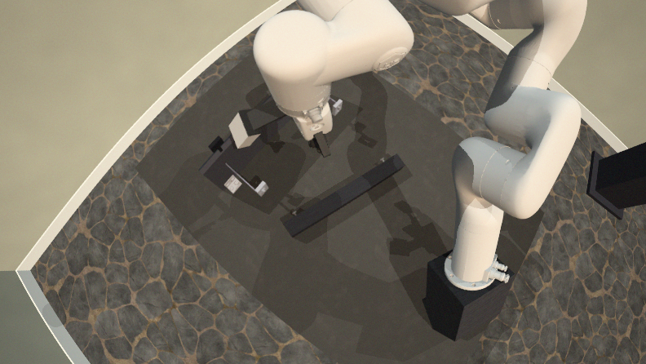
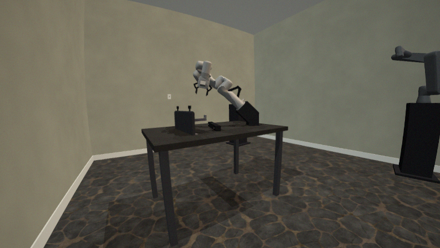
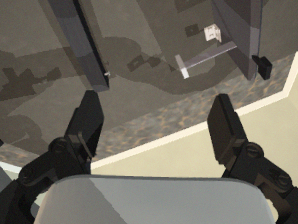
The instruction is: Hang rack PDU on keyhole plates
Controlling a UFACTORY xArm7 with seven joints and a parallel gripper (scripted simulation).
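Now: hand 30 cm above the rack PDU and 11 cm past it. From my hand the other things lie so: dark mounting panel (24 cm below, 17 cm ahead, 4 cm to the right).
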